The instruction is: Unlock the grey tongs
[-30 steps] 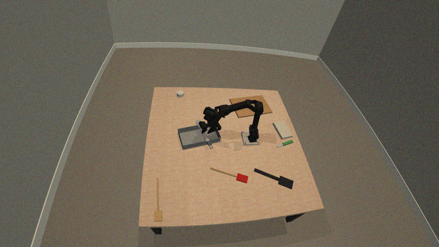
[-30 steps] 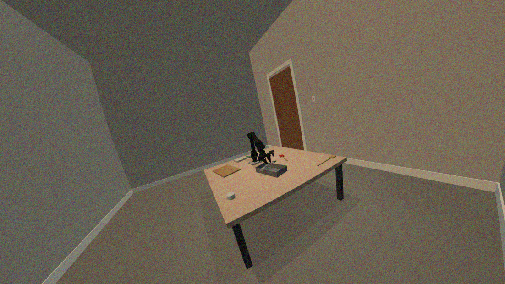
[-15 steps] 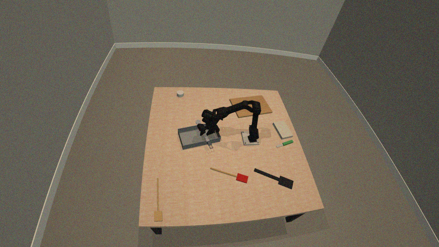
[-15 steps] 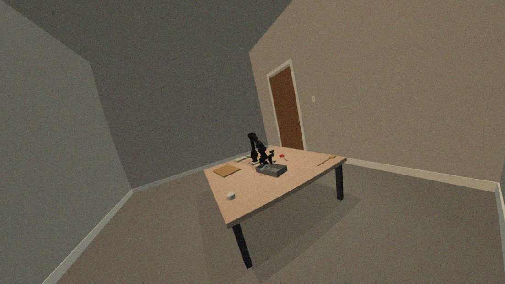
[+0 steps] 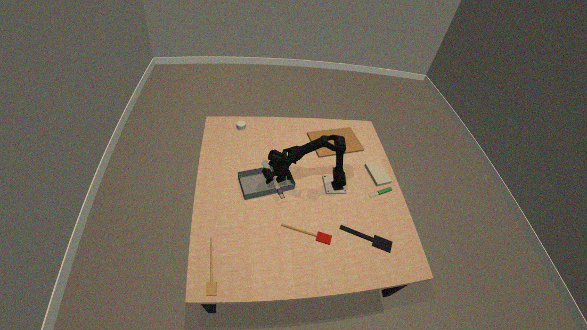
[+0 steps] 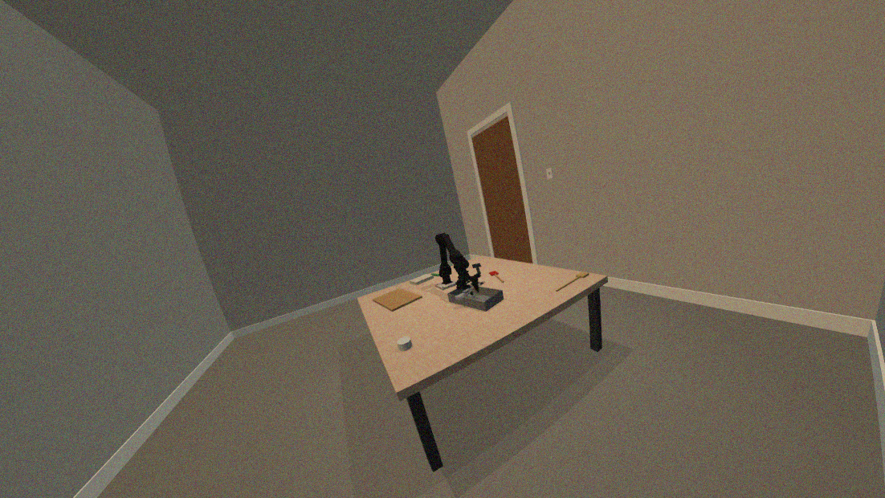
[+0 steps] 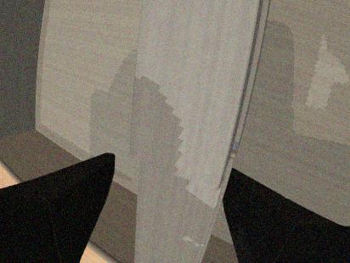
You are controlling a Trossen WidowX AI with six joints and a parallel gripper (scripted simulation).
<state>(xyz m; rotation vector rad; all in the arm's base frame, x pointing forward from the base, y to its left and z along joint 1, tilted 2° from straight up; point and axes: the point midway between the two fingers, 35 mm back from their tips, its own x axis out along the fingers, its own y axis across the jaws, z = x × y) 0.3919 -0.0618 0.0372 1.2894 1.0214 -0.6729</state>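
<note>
My gripper tip is now 30 mm to the left of the grey roasting tin and 20 mm short of it. The rest, counted from my gripper tip: white cup 540 mm to the right, 120 mm ahead, 10 mm below; then wooden board 530 mm behind, 330 mm to the right, 20 mm below; then red spatula 340 mm to the left, 160 mm behind, 20 mm below.
</note>
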